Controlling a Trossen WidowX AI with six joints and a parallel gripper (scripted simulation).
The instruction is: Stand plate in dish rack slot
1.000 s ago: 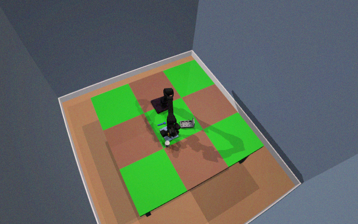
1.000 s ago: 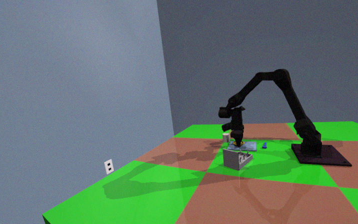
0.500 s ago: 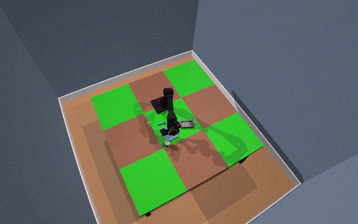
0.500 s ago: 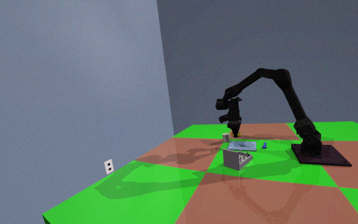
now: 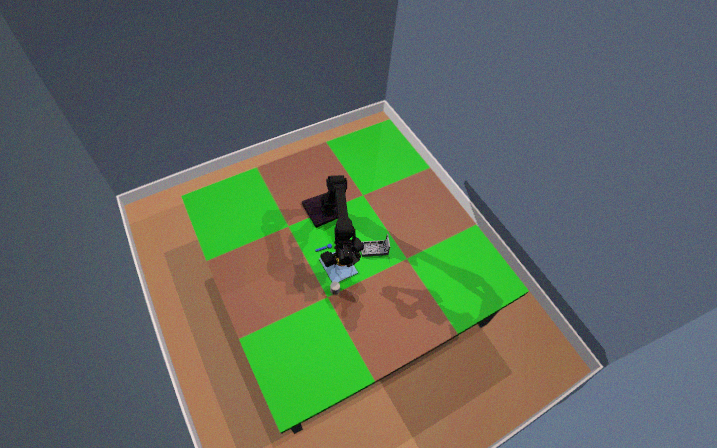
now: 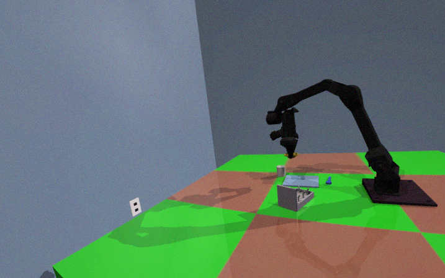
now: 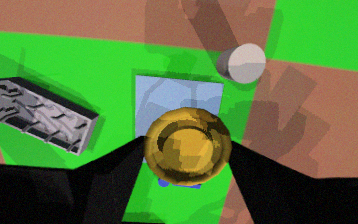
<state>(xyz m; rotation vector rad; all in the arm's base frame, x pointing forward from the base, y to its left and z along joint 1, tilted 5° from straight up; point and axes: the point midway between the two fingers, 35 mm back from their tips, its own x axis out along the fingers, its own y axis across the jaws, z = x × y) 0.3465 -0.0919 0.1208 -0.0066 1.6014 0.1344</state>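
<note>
My gripper tip is now 50 mm past the grey dish rack, 200 mm to the right of it and 90 mm above it. Round my gripper tip: yellow plate 10 mm above; light blue mat 40 mm behind, 120 mm below; white cup 70 mm ahead, 60 mm to the right, 90 mm below.
</note>
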